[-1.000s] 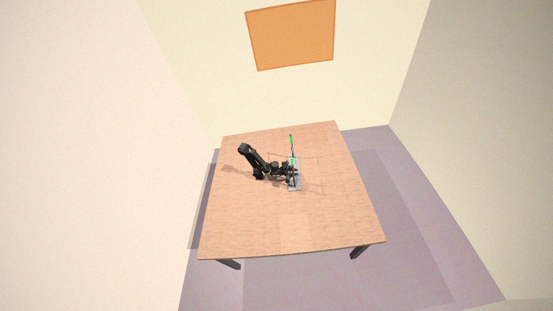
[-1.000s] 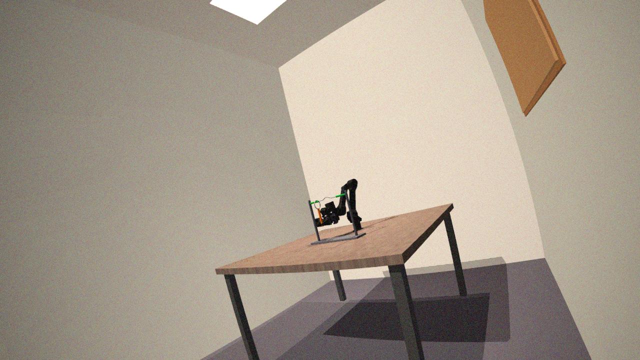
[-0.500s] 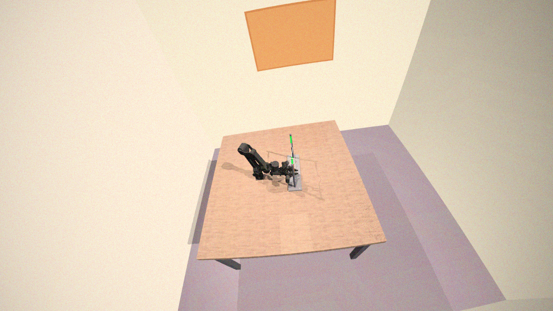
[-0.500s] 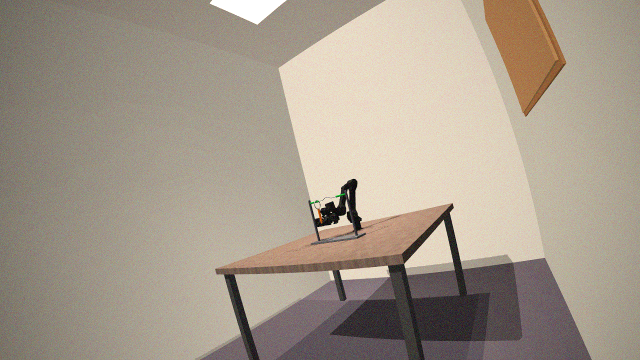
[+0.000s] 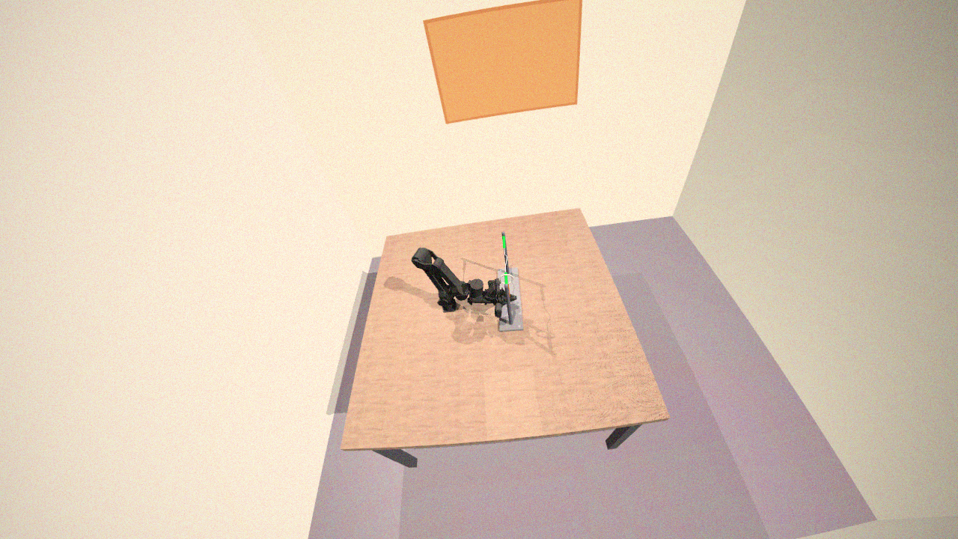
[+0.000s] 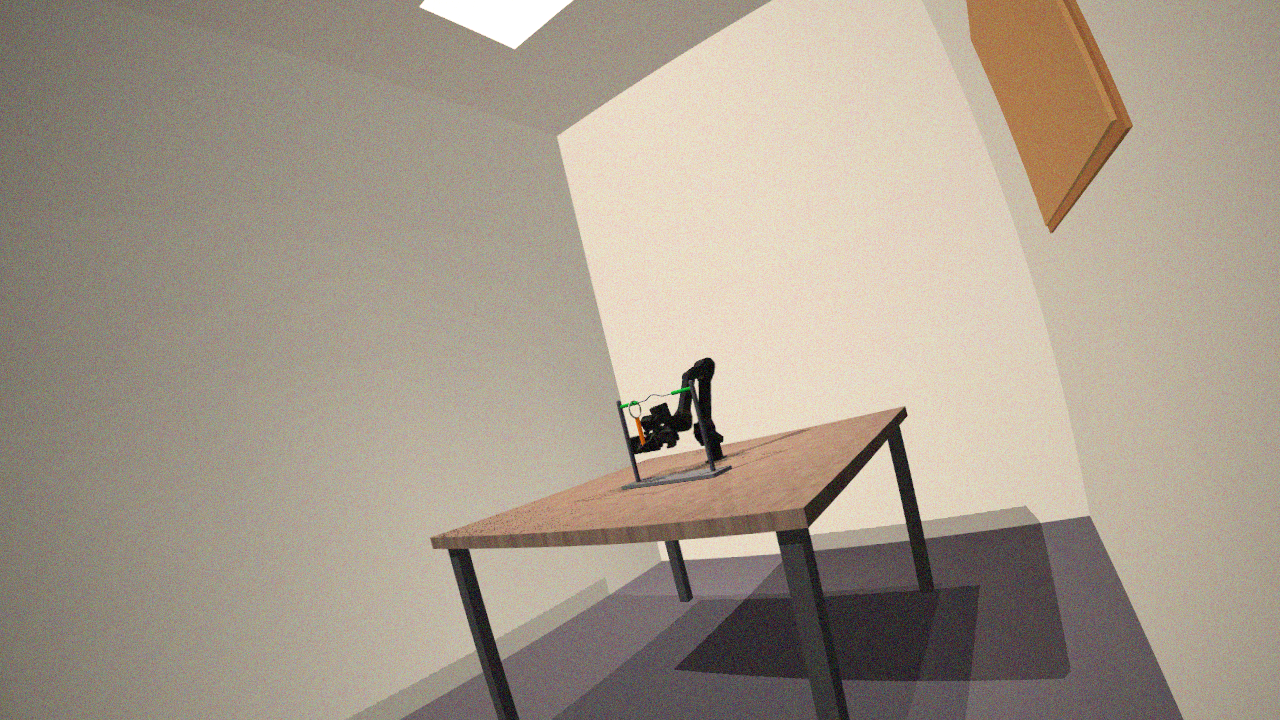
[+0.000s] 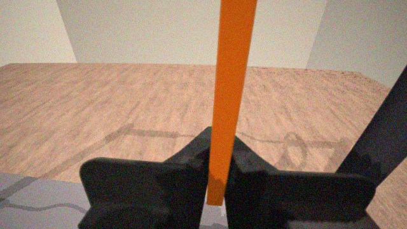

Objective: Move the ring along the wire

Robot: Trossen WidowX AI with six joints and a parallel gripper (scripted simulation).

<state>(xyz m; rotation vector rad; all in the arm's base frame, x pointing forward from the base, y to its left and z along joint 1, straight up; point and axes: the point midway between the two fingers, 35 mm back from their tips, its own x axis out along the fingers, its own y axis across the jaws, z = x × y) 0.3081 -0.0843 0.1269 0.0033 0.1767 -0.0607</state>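
Now: gripper tip 4 cm past the ring with orange handle and 9 cm below it.
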